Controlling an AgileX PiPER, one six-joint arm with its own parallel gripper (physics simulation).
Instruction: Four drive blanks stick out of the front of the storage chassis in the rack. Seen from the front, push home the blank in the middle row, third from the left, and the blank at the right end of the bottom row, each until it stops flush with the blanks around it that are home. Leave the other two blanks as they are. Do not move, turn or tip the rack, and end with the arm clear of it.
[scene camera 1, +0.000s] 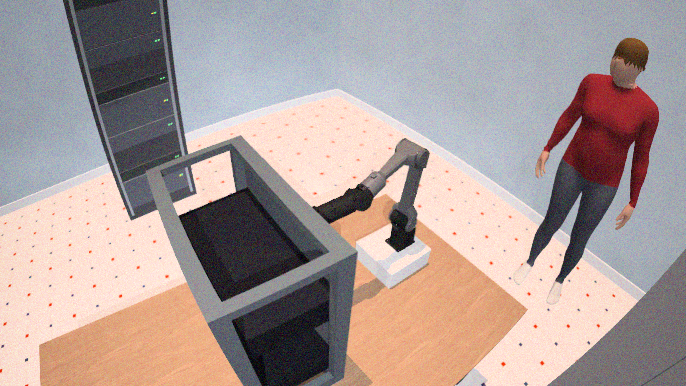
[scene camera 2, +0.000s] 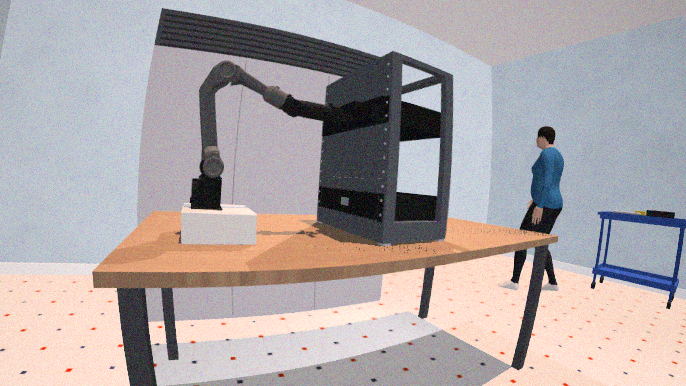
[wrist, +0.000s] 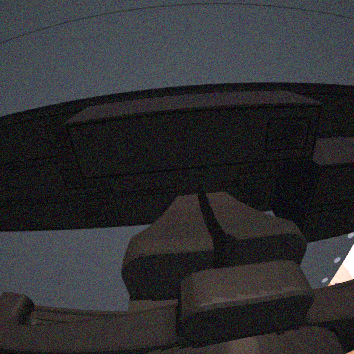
The pictures show: the gripper and a rack.
